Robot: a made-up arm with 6 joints.
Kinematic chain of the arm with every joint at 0, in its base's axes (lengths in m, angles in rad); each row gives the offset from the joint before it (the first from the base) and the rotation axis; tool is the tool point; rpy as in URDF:
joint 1: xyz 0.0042 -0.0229 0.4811 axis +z
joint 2: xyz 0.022 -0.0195 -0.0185 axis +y
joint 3: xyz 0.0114 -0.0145 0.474 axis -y
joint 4: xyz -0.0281 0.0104 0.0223 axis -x
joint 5: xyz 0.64 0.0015 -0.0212 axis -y
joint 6: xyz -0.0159 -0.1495 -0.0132 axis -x
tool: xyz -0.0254 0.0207 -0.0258 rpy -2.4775 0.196 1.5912
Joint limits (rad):
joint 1: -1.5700..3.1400
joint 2: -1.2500..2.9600
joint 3: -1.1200..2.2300
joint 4: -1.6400..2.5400
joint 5: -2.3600..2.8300
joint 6: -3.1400..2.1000
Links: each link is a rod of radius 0.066 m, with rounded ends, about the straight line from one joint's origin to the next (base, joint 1, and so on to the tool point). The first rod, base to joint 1, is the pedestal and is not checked.
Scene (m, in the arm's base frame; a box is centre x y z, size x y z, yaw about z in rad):
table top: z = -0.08
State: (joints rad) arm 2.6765 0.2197 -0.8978 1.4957 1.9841 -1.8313
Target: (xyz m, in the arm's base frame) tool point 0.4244 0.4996 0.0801
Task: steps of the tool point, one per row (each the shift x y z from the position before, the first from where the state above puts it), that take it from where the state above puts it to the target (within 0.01 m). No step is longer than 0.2 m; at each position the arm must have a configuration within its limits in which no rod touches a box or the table.
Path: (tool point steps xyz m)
1: 0.0776 0.1307 -0.0429
2: 0.1201 0.1070 -0.0503
3: 0.1538 0.0682 -0.0570
4: 0.1735 0.0182 -0.0629
5: 0.1748 -0.0376 -0.0678
6: 0.1567 -0.0920 -0.0715

